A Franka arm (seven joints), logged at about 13 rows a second.
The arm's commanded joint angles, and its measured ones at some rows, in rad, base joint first. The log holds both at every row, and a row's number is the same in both.
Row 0, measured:
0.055, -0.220, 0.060, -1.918, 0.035, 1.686, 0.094
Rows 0 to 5, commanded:
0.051, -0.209, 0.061, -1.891, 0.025, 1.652, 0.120
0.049, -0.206, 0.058, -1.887, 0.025, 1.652, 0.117
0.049, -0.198, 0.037, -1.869, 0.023, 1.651, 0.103
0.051, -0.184, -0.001, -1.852, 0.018, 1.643, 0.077
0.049, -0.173, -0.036, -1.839, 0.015, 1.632, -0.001
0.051, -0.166, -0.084, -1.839, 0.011, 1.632, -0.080
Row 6, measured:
0.052, -0.205, -0.015, -1.888, 0.031, 1.665, 0.034
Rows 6 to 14, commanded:
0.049, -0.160, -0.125, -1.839, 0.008, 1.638, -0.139
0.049, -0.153, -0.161, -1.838, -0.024, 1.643, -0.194
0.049, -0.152, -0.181, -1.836, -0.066, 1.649, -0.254
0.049, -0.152, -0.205, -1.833, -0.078, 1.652, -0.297
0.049, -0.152, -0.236, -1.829, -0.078, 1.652, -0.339
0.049, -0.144, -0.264, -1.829, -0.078, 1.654, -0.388
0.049, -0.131, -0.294, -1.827, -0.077, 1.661, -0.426
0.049, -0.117, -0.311, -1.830, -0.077, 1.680, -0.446
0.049, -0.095, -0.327, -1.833, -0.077, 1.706, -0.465
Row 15, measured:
0.043, -0.147, -0.298, -1.857, -0.058, 1.677, -0.412
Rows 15 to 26, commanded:
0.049, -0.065, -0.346, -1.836, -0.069, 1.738, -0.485
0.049, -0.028, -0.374, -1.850, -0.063, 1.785, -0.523
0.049, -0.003, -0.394, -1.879, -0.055, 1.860, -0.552
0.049, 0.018, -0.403, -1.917, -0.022, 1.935, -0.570
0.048, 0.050, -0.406, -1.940, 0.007, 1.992, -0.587
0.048, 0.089, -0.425, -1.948, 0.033, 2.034, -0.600
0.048, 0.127, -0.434, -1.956, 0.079, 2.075, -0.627
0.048, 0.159, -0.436, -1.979, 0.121, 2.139, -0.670
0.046, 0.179, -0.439, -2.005, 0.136, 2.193, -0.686
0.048, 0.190, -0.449, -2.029, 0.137, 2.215, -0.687
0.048, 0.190, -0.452, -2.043, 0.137, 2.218, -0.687
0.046, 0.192, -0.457, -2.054, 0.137, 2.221, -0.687
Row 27, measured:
0.042, 0.209, -0.440, -2.024, 0.109, 2.203, -0.650
